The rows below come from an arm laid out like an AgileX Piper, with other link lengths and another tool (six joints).
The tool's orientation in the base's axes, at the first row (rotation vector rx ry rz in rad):
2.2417 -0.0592 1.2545
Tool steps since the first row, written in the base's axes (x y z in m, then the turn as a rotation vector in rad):
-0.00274 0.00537 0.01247 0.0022 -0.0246 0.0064
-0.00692 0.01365 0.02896 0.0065 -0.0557 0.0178
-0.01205 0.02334 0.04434 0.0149 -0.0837 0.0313
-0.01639 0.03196 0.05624 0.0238 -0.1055 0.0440
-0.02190 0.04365 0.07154 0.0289 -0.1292 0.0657
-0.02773 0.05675 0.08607 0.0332 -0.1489 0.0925
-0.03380 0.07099 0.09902 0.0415 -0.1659 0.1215
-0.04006 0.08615 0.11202 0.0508 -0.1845 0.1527
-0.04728 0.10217 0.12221 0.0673 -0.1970 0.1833
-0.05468 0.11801 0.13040 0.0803 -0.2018 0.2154
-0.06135 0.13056 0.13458 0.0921 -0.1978 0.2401
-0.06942 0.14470 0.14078 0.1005 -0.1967 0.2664
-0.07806 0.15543 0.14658 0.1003 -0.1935 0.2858
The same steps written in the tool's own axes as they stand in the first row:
0.00962 0.00195 -0.00977 0.0007 0.0229 0.0113
0.02229 0.00370 -0.02371 0.0052 0.0529 0.0253
0.03387 0.00405 -0.03863 0.0143 0.0799 0.0402
0.04288 0.00350 -0.05101 0.0244 0.1013 0.0527
0.05464 0.00225 -0.06718 0.0392 0.1295 0.0596
0.06592 -0.00044 -0.08398 0.0584 0.1568 0.0618
0.07607 -0.00472 -0.10089 0.0823 0.1817 0.0650
0.08637 -0.00969 -0.11842 0.1082 0.2086 0.0688
0.09408 -0.01637 -0.13598 0.1389 0.2279 0.0754
0.10006 -0.02374 -0.15279 0.1707 0.2426 0.0749
0.10250 -0.03039 -0.16581 0.1979 0.2468 0.0721
0.10613 -0.03703 -0.18150 0.2238 0.2552 0.0674
0.10835 -0.04082 -0.19578 0.2399 0.2613 0.0579

